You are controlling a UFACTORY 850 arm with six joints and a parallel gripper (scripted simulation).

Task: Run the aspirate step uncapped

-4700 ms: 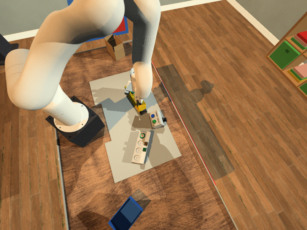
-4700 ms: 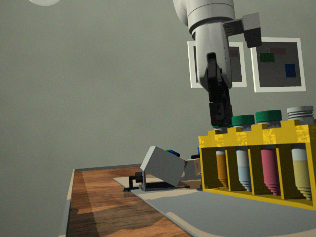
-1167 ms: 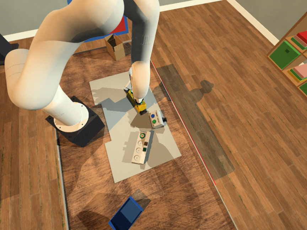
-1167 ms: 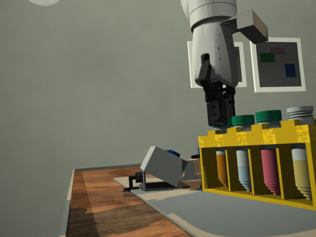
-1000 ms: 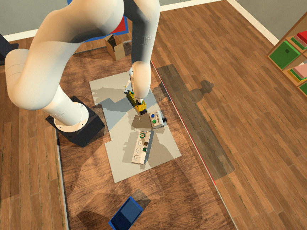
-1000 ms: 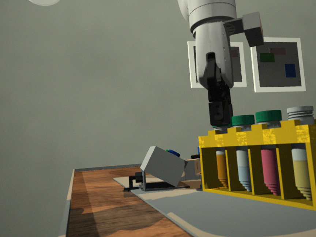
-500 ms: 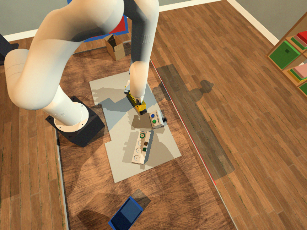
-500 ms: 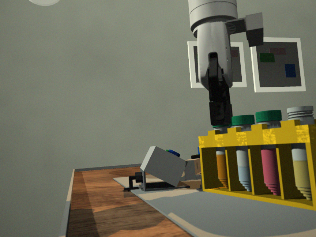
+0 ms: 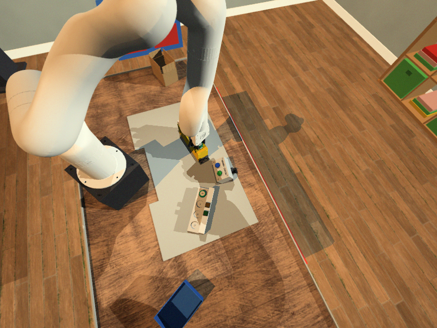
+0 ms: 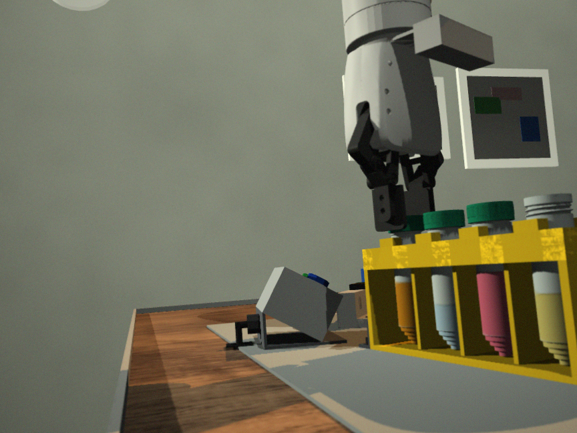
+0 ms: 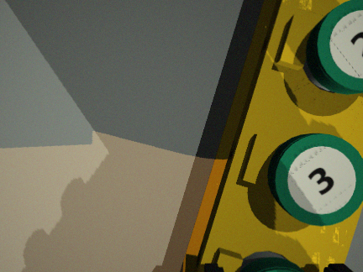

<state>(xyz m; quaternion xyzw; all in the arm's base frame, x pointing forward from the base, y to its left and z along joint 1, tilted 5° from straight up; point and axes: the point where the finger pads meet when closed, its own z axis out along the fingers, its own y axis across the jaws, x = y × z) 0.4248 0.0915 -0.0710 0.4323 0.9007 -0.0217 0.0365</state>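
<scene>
Now: hand 1 cm above the green cap. The rest, counted from my hand: blue cycle key 7 cm ahead, 11 cm to the right, 6 cm below; grey key housing 9 cm ahead, 13 cm to the right, 8 cm below; green key 7 cm ahead, 15 cm to the right, 6 cm below.
</scene>
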